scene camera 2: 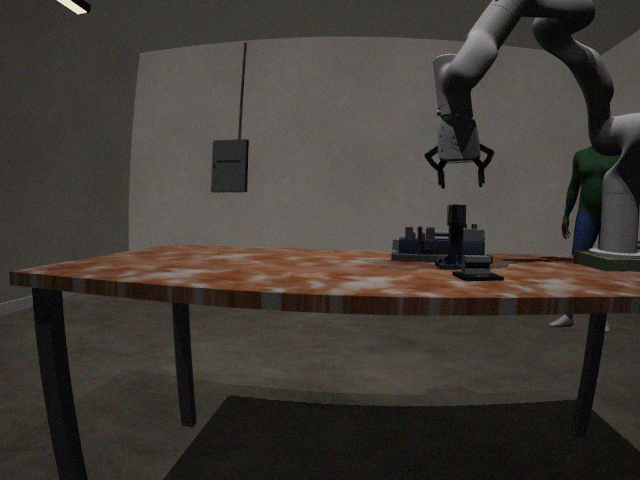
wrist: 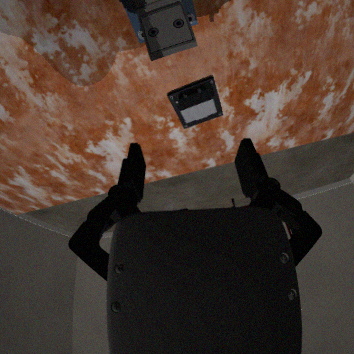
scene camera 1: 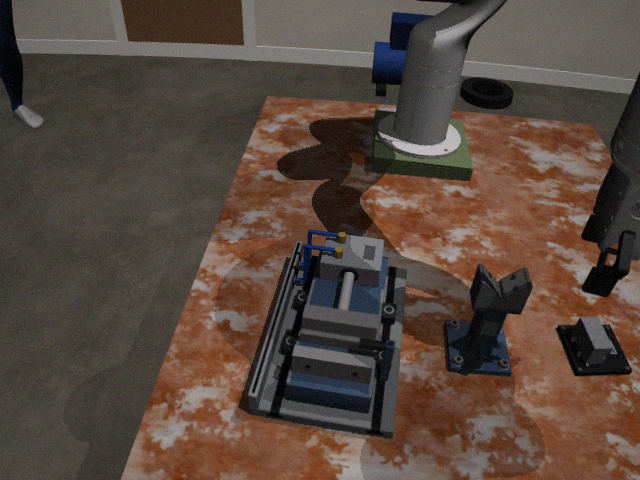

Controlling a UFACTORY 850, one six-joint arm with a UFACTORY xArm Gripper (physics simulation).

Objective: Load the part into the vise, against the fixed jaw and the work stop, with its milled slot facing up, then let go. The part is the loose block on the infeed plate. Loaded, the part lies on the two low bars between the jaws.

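Note:
The part [scene camera 1: 595, 341] [scene camera 2: 476, 267] [wrist: 201, 111] is a grey block on the black infeed plate [scene camera 1: 621, 365] [scene camera 2: 492, 277]. A dark band crosses its side in the scene camera 2 view; whether this is the milled slot I cannot tell. My gripper [scene camera 1: 612, 276] [scene camera 2: 461, 186] [wrist: 190, 150] is open and empty, high above the plate and apart from the part. The vise [scene camera 1: 330, 387] [scene camera 2: 439, 246] has its fixed jaw [scene camera 1: 330, 367] at the front in the scene camera 1 view, with the dark work stop [scene camera 1: 388, 356] at its right end. The low bars are mostly hidden between the jaws.
A dark V-topped stand [scene camera 1: 485, 330] [scene camera 2: 456, 232] [wrist: 167, 30] on a blue base is between the vise and infeed plate. Blue hose-like pipes [scene camera 1: 308, 258] rise beside the vise's rear. The arm's green base block [scene camera 1: 421, 167] [scene camera 2: 602, 260] is at the table's far side.

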